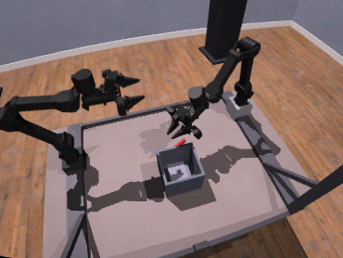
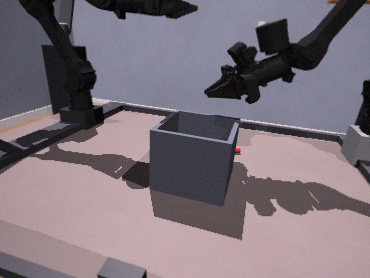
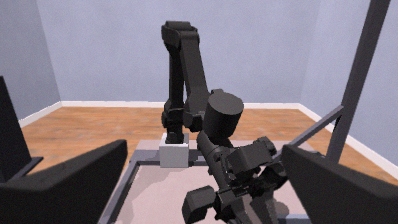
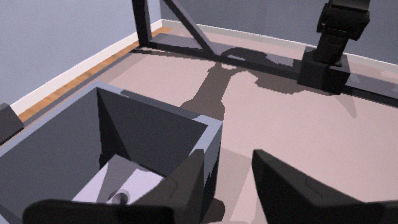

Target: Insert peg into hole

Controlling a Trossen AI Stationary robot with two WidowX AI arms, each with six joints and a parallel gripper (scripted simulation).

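Now: right hand 190 mm above the red peg, 50 mm short of it and 40 mm to the left of it. The rest, counted from my right hand: light plate 150 mm below, 120 mm behind, 30 mm to the left.
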